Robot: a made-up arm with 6 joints.
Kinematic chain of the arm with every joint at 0, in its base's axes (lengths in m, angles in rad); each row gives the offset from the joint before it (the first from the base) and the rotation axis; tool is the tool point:
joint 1: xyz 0 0 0.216 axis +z
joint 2: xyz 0 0.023 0 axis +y
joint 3: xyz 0 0 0.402 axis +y
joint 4: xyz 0 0 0.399 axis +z
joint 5: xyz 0 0 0 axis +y
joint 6: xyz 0 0 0.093 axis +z
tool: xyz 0 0 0
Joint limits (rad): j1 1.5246..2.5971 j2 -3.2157..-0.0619 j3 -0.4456..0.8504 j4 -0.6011..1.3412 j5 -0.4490..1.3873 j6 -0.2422..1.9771
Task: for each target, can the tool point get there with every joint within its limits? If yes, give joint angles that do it. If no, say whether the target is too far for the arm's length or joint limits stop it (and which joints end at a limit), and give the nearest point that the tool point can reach.
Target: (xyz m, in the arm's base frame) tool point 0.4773 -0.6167 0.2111
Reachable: yes | joints 2.2533 -2.0651 0.7528 -0.0619 0.8687 1.3782
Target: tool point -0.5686 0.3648 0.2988
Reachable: no: joint limits stop it (at a limit: joint 2, joint 3, joint 5) | nearest point -0.2825 0.1813 0.8457 | short by 0.644 m
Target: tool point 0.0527 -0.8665 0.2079
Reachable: yes | joints 1.7153 -1.7539 0.2686 1.1081 0.6389 1.7833
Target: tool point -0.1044 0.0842 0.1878
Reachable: no: joint limits stop it (at a limit: joint 2, joint 3, joint 5) | nearest point -0.2609 0.2104 0.8456 | short by 0.688 m
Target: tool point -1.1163 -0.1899 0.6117
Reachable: no: too far | nearest point -0.3168 0.0851 0.8712 | short by 0.884 m
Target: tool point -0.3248 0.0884 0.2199
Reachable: no: joint limits stop it (at a limit: joint 1, joint 2, joint 3, joint 5) | nearest point -0.3039 0.1431 0.8462 | short by 0.629 m
